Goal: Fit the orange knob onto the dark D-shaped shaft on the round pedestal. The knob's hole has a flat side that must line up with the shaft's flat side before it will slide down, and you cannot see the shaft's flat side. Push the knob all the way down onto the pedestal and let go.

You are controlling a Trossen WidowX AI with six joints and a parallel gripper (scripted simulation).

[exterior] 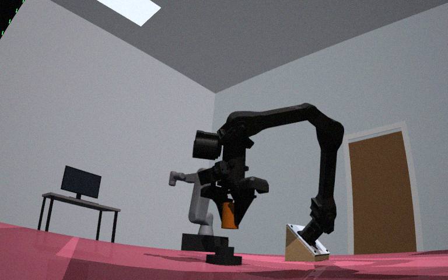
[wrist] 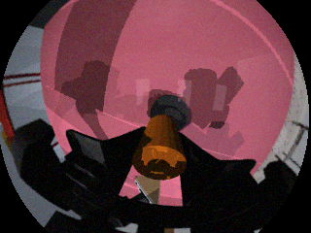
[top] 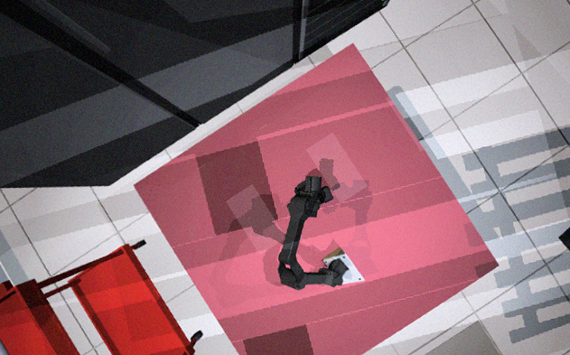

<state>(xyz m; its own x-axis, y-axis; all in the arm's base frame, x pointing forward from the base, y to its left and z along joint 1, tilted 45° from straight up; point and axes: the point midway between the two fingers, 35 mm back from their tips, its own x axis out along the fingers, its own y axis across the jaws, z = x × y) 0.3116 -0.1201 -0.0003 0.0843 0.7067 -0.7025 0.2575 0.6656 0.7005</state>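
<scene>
The dark round pedestal is 1 cm to the right of my gripper tip and 6 cm below it. Also, from my gripper tip: orange knob (2 cm above).
</scene>
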